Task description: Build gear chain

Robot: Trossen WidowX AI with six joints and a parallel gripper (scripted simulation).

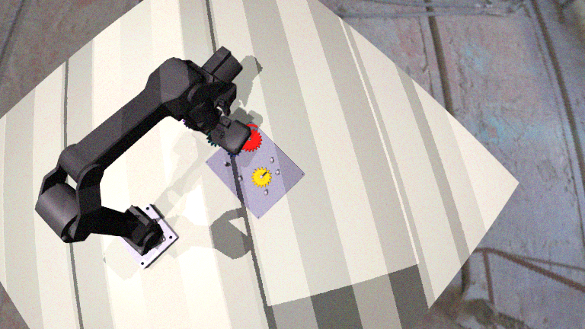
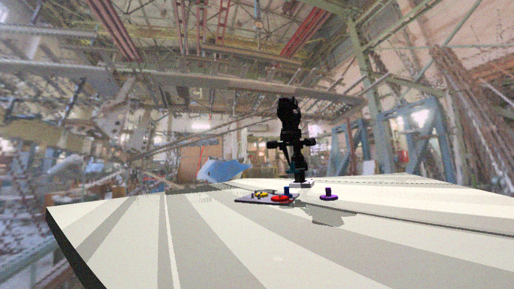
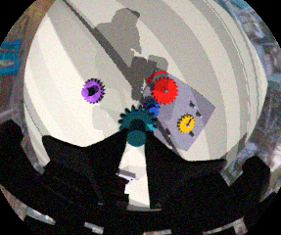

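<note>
My gripper tip is now 2 cm short of the blue gear, 2 cm to the left of it and 10 cm above it. From my gripper tip the other things lie so: teal gear (1 cm below); red gear (7 cm ahead, 2 cm to the right, 11 cm below); purple gear (3 cm behind, 12 cm to the left, 11 cm below).
</note>
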